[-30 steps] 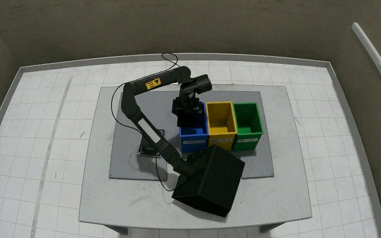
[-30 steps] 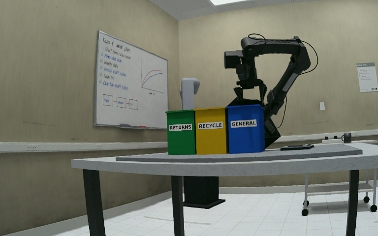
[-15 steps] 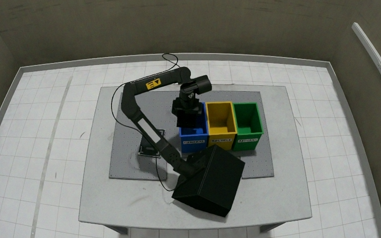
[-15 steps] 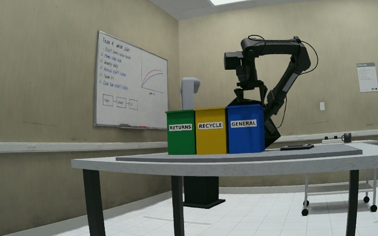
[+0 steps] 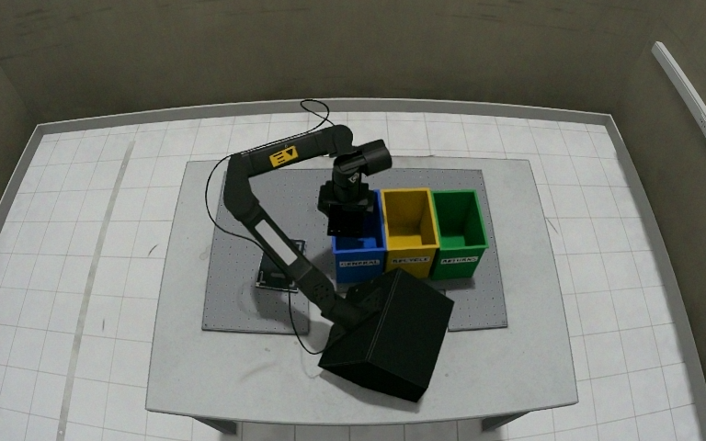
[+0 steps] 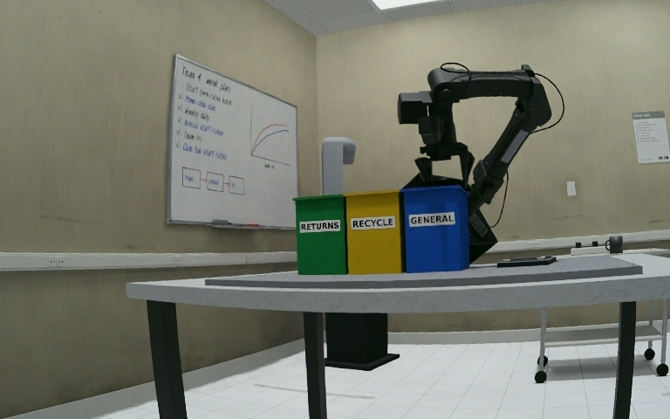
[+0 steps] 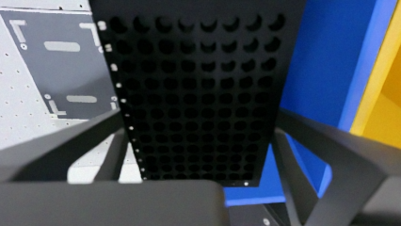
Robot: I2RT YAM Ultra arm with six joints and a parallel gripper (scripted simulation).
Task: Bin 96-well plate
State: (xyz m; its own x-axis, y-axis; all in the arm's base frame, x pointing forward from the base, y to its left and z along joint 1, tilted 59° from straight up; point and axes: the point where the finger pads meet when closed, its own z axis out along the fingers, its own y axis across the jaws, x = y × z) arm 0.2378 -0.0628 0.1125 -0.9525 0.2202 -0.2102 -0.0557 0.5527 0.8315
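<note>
Right now the black 96-well plate is 1 cm ahead of my hand. Also, from my hand: yellow recycle bin: 16 cm to the right, 10 cm below, 2 cm ahead; plate nest N1: 18 cm to the left, 18 cm below, 7 cm behind; blue general bin: 10 cm below, 3 cm to the right, 1 cm behind.
</note>
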